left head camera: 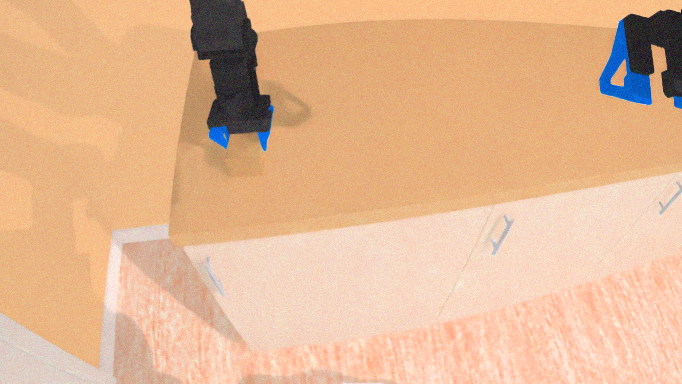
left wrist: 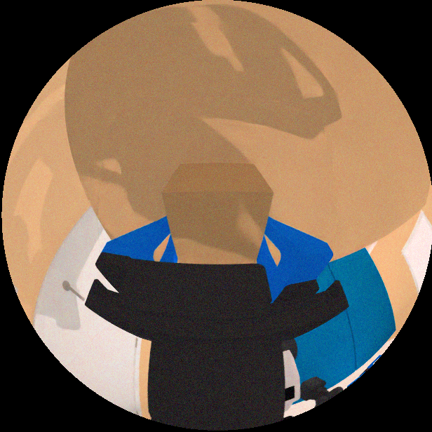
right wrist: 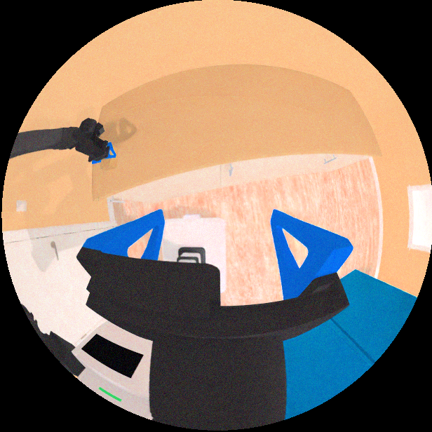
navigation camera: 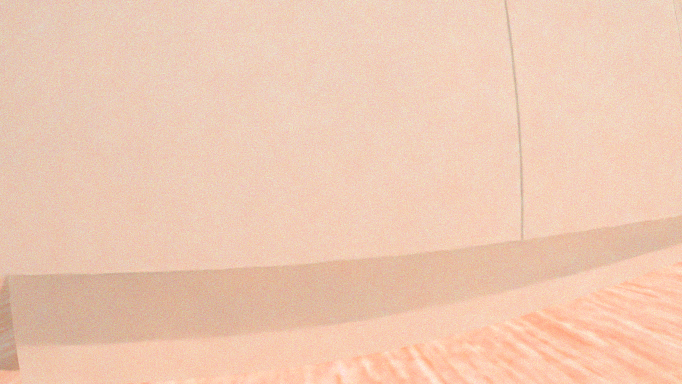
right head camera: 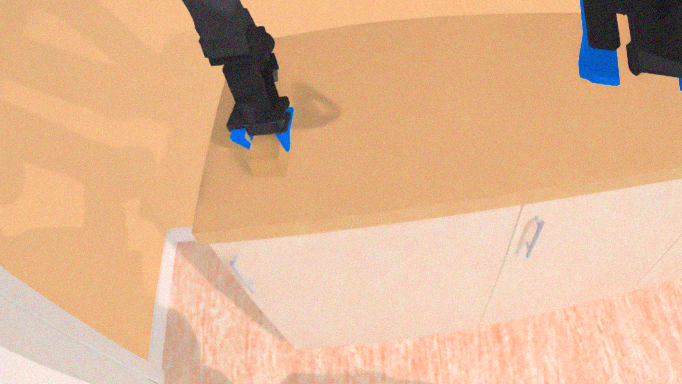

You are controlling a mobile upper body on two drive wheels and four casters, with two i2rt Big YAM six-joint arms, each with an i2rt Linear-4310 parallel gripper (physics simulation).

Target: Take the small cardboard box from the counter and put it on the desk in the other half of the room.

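Frame: origin at the left arm's base, x left, y up, z ahead, level; centimetres.
Seen in the pictures: left gripper, fingertip midpoint: [left head camera: 248, 149] [right head camera: 272, 150]; right gripper, fingertip midpoint: [left head camera: 639, 93] [right head camera: 632, 76].
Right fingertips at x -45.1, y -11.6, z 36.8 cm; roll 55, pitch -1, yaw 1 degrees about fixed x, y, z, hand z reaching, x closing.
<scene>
A point is followed by its place in that frame.
The small cardboard box [left head camera: 244, 166] {x 0.3, y -47.1, z 56.6 cm} [right head camera: 268, 166] {x -0.2, y -47.0, z 56.6 cm} [left wrist: 217, 215] is at the left end of the wooden counter [left head camera: 400, 110] {x -27.4, y -50.0, z 74.2 cm} [right head camera: 425, 100] {x -26.9, y -50.0, z 76.7 cm} [right wrist: 240, 115]. My left gripper [left head camera: 246, 148] {x 0.7, y -48.3, z 61.5 cm} [right head camera: 269, 149] {x 0.7, y -48.3, z 61.5 cm} [left wrist: 216, 215] is shut on it, with one blue finger against each side; the black gripper body hides part of the box in the head views. Whether the box touches the counter is hard to tell. My right gripper [right wrist: 217, 215] is open and empty, at the upper right of the head views, away from the box. The desk cannot be made out.
White cabinet fronts with handles [left head camera: 502, 235] [right head camera: 535, 236] {x -50.0, y -64.9, z 54.5 cm} run below the counter. A white skirting board [left head camera: 111, 290] {x 78.5, y -135.2, z 65.9 cm} and the wall stand left of the counter. The right wrist view shows a white door at the lower left [right wrist: 45, 265] and part of the blue body at the lower right.
</scene>
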